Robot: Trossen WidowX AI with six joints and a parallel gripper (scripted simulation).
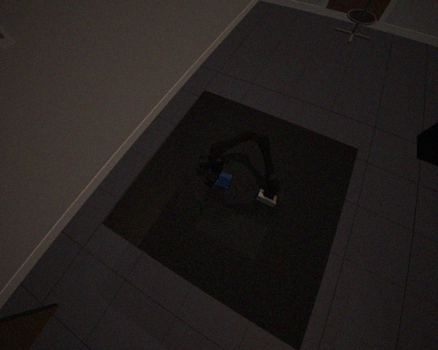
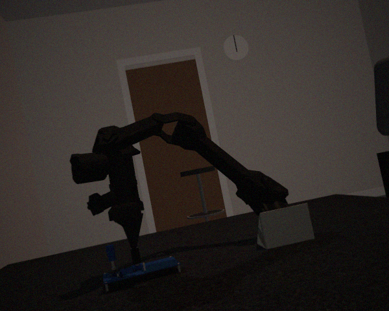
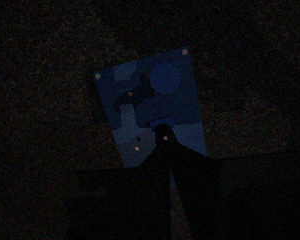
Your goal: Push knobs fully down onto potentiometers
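Now: gripper tip 10 mm above the dark knob. Also, from my gripper tip: blue knob: 50 mm ahead.
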